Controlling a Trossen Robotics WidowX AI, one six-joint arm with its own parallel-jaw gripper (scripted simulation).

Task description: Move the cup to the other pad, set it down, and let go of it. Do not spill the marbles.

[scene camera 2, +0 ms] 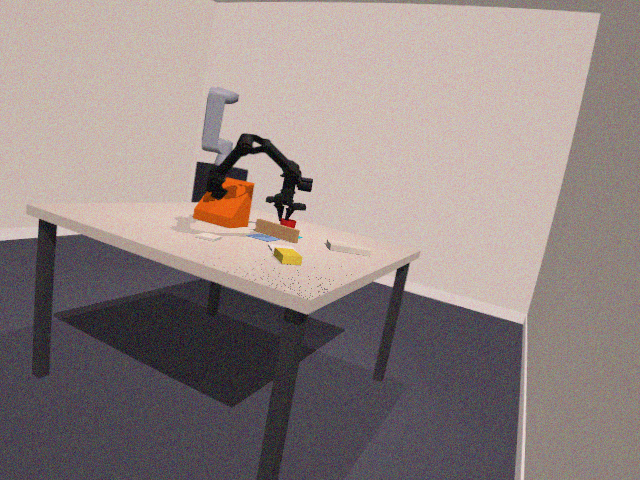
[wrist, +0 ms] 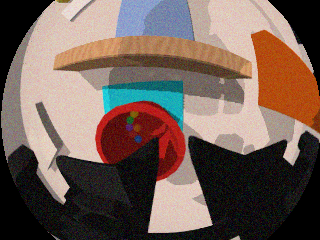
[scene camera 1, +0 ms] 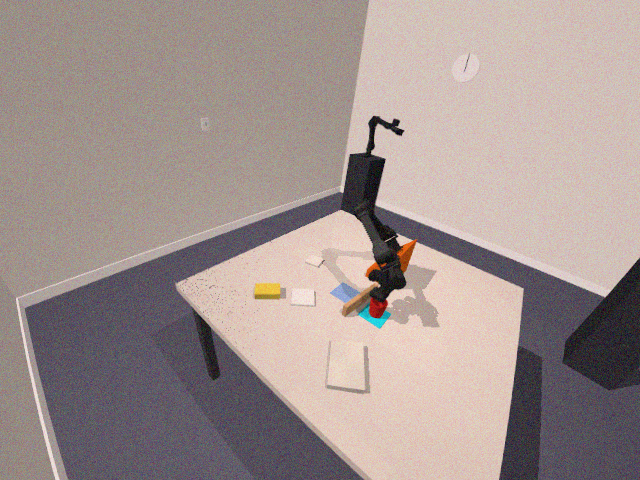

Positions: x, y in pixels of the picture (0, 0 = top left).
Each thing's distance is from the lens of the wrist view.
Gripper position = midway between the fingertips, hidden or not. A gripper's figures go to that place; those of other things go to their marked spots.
my gripper [wrist: 173, 141]: 10 cm
red cup [wrist: 113, 143]: 12 cm
wooden bar [wrist: 129, 51]: 10 cm
cyan pad [wrist: 168, 93]: 15 cm
The marked spots on the cyan pad and the wooden bar are 8 cm apart.
